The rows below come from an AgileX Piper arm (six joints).
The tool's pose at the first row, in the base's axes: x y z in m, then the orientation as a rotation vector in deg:
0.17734 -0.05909 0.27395 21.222 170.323 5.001
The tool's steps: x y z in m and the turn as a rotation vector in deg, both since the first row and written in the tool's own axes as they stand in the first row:
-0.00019 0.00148 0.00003 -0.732 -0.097 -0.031
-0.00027 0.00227 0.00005 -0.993 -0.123 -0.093
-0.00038 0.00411 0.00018 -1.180 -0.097 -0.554
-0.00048 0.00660 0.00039 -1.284 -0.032 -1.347
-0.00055 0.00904 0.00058 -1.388 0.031 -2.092
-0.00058 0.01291 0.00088 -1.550 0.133 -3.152
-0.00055 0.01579 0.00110 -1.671 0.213 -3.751
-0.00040 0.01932 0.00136 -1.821 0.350 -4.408
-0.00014 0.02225 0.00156 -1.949 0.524 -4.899
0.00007 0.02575 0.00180 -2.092 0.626 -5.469
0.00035 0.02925 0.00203 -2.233 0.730 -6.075
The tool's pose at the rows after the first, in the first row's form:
0.17788 -0.05770 0.27406 21.080 170.117 6.062
0.17815 -0.05696 0.27411 20.954 170.059 6.436
0.17872 -0.05520 0.27413 20.246 170.125 6.668
0.17944 -0.05281 0.27413 19.057 170.288 6.749
0.18012 -0.05045 0.27413 17.937 170.436 6.834
0.18112 -0.04670 0.27413 16.341 170.643 6.979
0.18182 -0.04390 0.27413 15.436 170.770 7.110
0.18256 -0.04044 0.27412 14.441 170.950 7.289
0.18304 -0.03753 0.27410 13.696 171.149 7.463
0.18372 -0.03408 0.27410 12.829 171.278 7.633
0.18432 -0.03061 0.27410 11.906 171.407 7.798

